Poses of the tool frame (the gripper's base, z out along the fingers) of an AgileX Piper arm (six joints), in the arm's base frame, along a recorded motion.
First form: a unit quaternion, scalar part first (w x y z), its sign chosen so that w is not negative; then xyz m.
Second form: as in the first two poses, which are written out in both.
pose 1, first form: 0.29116, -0.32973, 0.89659, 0.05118, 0.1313, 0.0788, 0.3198
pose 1, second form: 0.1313, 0.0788, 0.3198, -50.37, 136.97, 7.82
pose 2, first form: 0.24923, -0.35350, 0.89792, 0.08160, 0.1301, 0.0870, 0.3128
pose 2, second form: 0.1301, 0.0870, 0.3128, -55.17, 140.13, 12.73
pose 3, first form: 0.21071, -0.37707, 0.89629, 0.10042, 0.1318, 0.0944, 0.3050
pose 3, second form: 0.1318, 0.0944, 0.3050, -60.05, 142.73, 15.99
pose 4, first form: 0.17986, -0.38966, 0.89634, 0.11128, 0.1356, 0.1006, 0.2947
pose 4, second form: 0.1356, 0.1006, 0.2947, -63.09, 145.13, 18.02
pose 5, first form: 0.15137, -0.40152, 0.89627, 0.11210, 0.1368, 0.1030, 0.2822
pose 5, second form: 0.1368, 0.1030, 0.2822, -66.04, 147.42, 18.44
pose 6, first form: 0.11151, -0.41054, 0.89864, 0.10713, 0.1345, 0.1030, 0.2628
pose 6, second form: 0.1345, 0.1030, 0.2628, -69.07, 151.19, 18.02
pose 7, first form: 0.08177, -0.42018, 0.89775, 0.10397, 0.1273, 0.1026, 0.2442
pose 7, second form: 0.1273, 0.1026, 0.2442, -71.93, 153.69, 17.80
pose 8, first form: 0.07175, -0.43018, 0.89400, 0.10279, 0.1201, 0.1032, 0.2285
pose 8, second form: 0.1201, 0.1032, 0.2285, -74.08, 153.96, 17.70
